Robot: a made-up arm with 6 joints.
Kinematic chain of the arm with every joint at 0, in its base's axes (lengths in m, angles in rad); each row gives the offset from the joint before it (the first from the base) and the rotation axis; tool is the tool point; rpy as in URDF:
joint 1: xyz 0 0 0.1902 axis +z
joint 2: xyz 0 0 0 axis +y
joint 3: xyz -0.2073 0 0.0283 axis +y
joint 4: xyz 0.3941 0 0.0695 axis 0.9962 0 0.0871
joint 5: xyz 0 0 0 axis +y
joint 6: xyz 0.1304 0 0.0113 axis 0.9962 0 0.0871
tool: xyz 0 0 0 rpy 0 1.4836 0
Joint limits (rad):
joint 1: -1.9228..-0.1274
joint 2: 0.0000..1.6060
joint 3: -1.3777..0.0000
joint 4: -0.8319..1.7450
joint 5: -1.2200..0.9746
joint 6: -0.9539..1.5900
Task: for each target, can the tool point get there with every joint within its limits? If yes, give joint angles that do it. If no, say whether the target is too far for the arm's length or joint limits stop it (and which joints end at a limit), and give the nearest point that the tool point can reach.
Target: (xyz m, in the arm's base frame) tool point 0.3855 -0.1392 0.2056
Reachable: yes | joints -0.4754 1.1399 -0.4498 -0.5945 -0.8018 0.9847
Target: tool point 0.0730 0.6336 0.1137
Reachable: no: joint limits stop it (at a limit: joint 1, joint 2, joint 3, joint 5) | nearest point 0.0923 0.0963 -0.0741 | short by 0.570 m
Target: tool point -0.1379 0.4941 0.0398
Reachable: no: joint limits stop it (at a limit: joint 1, joint 2, joint 3, joint 5) | nearest point 0.0501 0.0869 -0.0762 | short by 0.463 m
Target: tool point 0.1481 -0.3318 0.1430
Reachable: yes | joints -1.0430 1.0097 -0.4913 -0.5499 0.6083 1.0327
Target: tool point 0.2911 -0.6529 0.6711
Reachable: no: too far | nearest point 0.2040 -0.4574 0.5271 | short by 0.258 m
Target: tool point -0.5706 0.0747 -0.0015
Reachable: no: joint limits stop it (at a limit: joint 1, joint 3, joint 5) | nearest point -0.1633 -0.0882 -0.0204 | short by 0.439 m
